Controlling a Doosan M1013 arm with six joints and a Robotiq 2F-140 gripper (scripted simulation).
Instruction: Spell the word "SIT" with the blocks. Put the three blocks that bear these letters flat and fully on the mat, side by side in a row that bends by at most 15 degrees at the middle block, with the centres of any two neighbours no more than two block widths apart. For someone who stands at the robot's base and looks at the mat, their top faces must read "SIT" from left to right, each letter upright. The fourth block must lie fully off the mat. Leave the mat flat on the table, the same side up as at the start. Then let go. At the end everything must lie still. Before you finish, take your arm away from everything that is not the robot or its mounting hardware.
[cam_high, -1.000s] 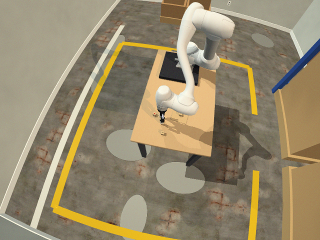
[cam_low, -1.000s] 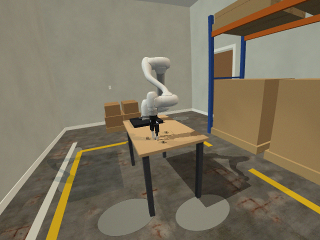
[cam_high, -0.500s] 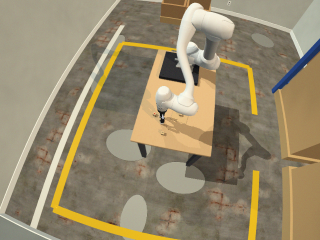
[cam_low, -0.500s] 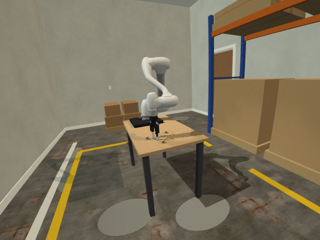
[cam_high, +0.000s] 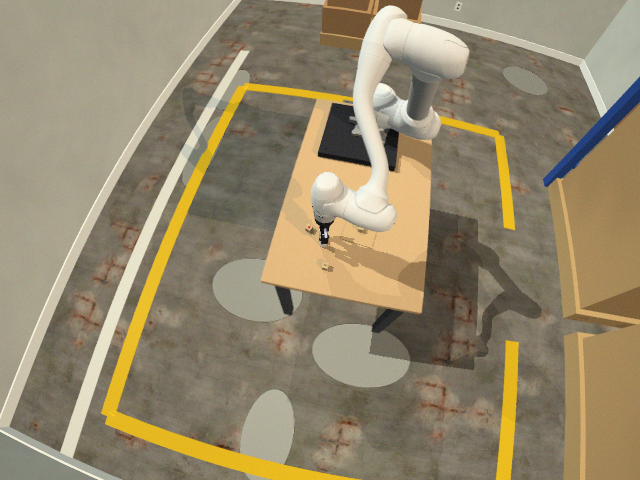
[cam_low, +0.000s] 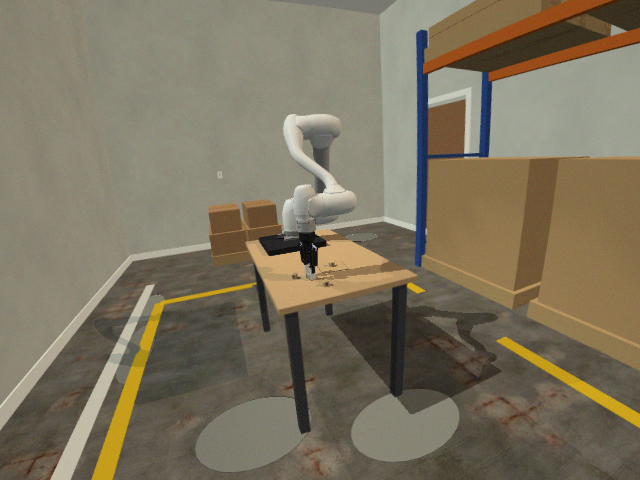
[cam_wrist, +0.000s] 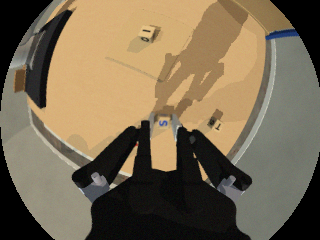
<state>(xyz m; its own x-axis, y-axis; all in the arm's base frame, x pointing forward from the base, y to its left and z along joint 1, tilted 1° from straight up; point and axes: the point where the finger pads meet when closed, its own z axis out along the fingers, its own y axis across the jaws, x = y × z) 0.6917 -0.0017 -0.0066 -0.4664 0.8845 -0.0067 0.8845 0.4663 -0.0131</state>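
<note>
My gripper is now 110 mm past the tan mat, 130 mm to the right of it and 30 mm above it. Round my hand: tan block 110 mm ahead, 60 mm to the left, 20 mm below.
</note>
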